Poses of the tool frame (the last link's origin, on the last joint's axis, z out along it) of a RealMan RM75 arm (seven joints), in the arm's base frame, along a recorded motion.
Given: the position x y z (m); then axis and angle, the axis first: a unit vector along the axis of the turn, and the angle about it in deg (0 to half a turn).
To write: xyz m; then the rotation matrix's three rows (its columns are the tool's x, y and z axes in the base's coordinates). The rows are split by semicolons. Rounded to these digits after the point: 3 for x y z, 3 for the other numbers.
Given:
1: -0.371 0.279 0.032 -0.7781 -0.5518 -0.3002 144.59
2: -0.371 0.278 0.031 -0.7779 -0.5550 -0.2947 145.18
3: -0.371 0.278 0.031 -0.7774 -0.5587 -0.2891 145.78
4: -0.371 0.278 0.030 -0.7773 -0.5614 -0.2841 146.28
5: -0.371 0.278 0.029 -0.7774 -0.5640 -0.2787 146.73
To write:
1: -0.371 0.279 0.032; 0.284 0.953 0.104; 0.605 -0.262 0.751; 0.744 -0.150 -0.651
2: -0.371 0.278 0.031; 0.281 0.954 0.101; 0.618 -0.260 0.742; 0.734 -0.146 -0.663
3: -0.371 0.278 0.031; 0.277 0.956 0.096; 0.631 -0.257 0.732; 0.725 -0.142 -0.674
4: -0.371 0.278 0.030; 0.275 0.957 0.093; 0.642 -0.254 0.724; 0.716 -0.139 -0.684
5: -0.371 0.278 0.029; 0.273 0.958 0.088; 0.652 -0.252 0.715; 0.707 -0.138 -0.693
